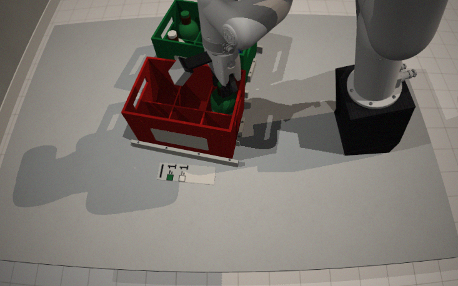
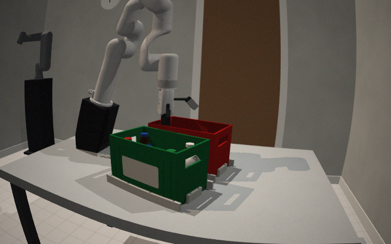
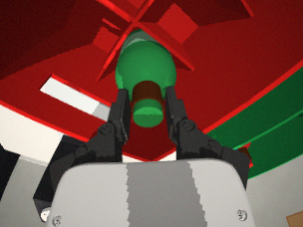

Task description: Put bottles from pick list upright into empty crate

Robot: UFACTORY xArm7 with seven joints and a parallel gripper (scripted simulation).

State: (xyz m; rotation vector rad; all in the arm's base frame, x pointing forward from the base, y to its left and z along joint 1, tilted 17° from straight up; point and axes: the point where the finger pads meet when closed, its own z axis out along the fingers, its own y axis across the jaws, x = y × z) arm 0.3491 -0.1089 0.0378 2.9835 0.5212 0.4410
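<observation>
The white-capped bottle lies 21 cm to the right of my hand, 12 cm ahead of it and 7 cm below it. The rest, counted from my hand: red crate: 10 cm ahead, 8 cm below, 1 cm to the left; then green crate: 22 cm to the right, 8 cm below, 2 cm ahead; then blue bottle: 14 cm to the right, 7 cm below, 5 cm behind.
</observation>
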